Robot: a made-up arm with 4 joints.
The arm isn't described. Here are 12 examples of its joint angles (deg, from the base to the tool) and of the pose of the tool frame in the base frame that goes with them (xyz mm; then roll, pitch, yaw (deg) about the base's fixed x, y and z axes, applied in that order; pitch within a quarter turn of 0, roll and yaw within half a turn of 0).
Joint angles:
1: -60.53 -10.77 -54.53 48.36
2: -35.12 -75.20 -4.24 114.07
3: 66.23 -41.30 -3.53 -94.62
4: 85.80 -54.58 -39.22 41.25
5: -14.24 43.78 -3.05 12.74
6: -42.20 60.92 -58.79 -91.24
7: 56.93 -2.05 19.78 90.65
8: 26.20 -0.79 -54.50 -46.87
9: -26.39 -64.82 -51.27 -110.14
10: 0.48 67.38 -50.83 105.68
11: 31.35 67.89 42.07 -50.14
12: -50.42 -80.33 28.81 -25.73
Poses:
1: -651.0 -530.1 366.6 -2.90 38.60 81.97
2: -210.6 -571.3 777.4 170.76 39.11 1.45
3: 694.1 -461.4 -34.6 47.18 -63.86 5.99
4: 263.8 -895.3 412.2 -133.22 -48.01 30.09
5: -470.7 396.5 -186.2 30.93 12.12 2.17
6: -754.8 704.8 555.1 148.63 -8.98 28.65
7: 376.8 -326.0 -12.9 -62.04 -51.87 -32.50
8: 167.0 -240.6 -536.5 15.39 -11.36 54.54
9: -670.5 -814.4 468.3 72.27 67.94 47.23
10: -189.4 286.4 130.4 -60.60 -43.41 28.17
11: 97.9 859.2 269.5 129.07 8.51 -10.86
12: -304.2 -1041.0 642.1 -53.10 22.74 -7.08
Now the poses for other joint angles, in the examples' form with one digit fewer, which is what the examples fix.
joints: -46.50 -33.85 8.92 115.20
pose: -435 -472 583 -154.2 41.5 -9.9
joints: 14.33 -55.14 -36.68 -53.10
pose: -203 -928 -71 -9.2 16.2 19.1
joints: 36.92 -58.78 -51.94 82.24
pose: -30 -705 422 -157.5 10.0 20.9
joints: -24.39 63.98 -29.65 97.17
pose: -409 280 222 -36.6 -1.7 13.1
